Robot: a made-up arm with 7 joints.
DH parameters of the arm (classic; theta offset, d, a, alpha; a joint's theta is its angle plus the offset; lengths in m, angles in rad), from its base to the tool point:
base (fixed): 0 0.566 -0.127 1.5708
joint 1: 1.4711 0 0.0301 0
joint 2: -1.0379 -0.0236 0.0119 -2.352
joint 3: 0 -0.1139 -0.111 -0.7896
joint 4: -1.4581 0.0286 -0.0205 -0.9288
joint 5: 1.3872 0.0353 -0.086 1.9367
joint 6: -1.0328 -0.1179 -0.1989 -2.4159
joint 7: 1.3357 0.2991 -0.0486 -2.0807
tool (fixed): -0.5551 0.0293 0 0
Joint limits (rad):
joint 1: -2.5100..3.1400
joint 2: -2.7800..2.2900
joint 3: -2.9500..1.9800
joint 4: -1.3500..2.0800
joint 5: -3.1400..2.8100
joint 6: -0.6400..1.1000
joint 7: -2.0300..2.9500
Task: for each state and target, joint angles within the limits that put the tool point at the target. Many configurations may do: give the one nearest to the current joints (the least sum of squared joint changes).
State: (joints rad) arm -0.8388 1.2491 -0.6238 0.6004 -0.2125 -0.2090 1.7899
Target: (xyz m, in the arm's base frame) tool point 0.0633 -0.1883 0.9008
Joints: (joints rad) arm -0.4893 1.5708 -1.0116 0.2340 -0.4412 -0.3119 1.7519
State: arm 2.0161 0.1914 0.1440 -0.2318 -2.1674 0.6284 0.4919
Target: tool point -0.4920 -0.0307 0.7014
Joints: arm 1.9910 0.0891 -0.1738 -0.3757 -2.2763 0.6537 0.6222
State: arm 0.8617 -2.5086 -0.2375 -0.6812 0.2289 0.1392 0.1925
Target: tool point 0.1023 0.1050 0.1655
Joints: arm 1.1379 -2.3253 -0.9004 -0.1889 -0.2675 0.6495 -0.0727
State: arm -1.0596 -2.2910 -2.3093 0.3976 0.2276 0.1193 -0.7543
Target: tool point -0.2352 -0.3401 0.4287
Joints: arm -1.2140 -2.5510 -2.0712 -0.1061 -0.0098 -0.4193 -0.4952
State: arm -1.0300 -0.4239 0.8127 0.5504 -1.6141 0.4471 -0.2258
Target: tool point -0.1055 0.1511 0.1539
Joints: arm -0.7523 -0.1612 0.4475 0.2174 -1.8117 0.3226 -0.2008
